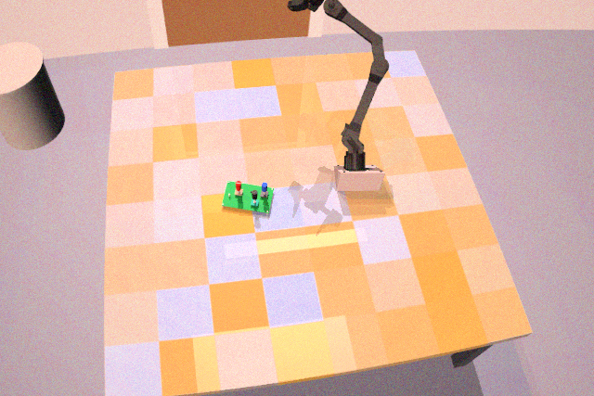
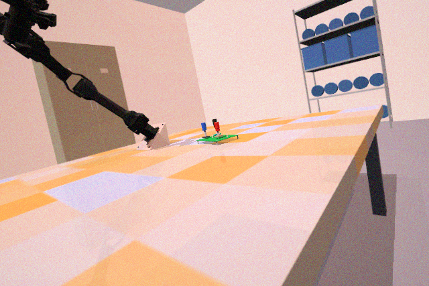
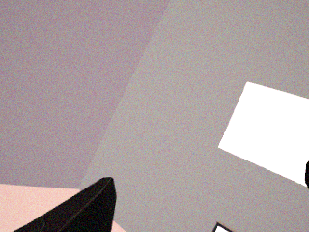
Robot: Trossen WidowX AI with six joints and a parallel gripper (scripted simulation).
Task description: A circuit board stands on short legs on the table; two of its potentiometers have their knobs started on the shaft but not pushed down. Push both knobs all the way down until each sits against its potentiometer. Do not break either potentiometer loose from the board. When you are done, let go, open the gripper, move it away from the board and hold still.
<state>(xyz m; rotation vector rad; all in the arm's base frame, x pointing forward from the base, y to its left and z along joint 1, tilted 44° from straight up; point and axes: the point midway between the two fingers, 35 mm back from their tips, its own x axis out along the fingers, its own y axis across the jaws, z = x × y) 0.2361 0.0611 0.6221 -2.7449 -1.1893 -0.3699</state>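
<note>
Right now the black knob is 520 mm below my gripper tip, 450 mm to the left of it and 130 mm ahead of it. From my gripper tip the other things lie so: red knob 530 mm below, 410 mm to the left, 180 mm ahead.
</note>
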